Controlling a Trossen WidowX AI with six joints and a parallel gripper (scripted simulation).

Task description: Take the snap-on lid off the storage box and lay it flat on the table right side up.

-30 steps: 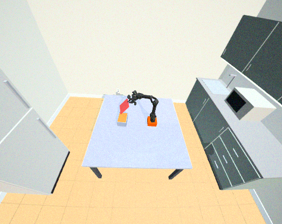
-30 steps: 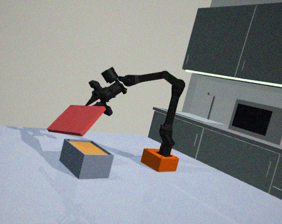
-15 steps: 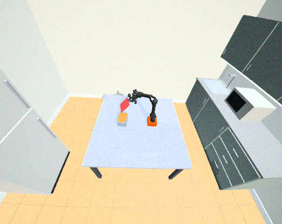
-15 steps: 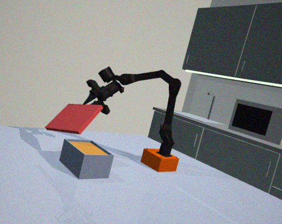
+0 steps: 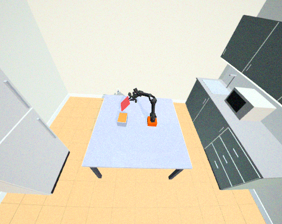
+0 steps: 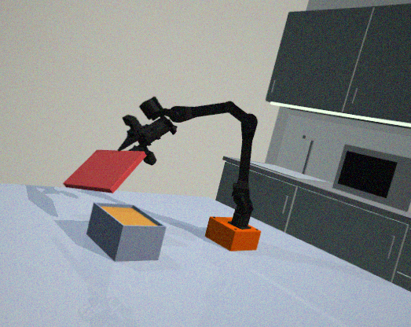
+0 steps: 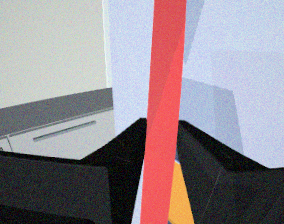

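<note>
My gripper tip is 60 mm short of the red lid, 10 mm to the right of it and 50 mm above it. From my gripper tip the other things lie so: grey storage box 110 mm ahead, 230 mm to the left, 180 mm below.
</note>
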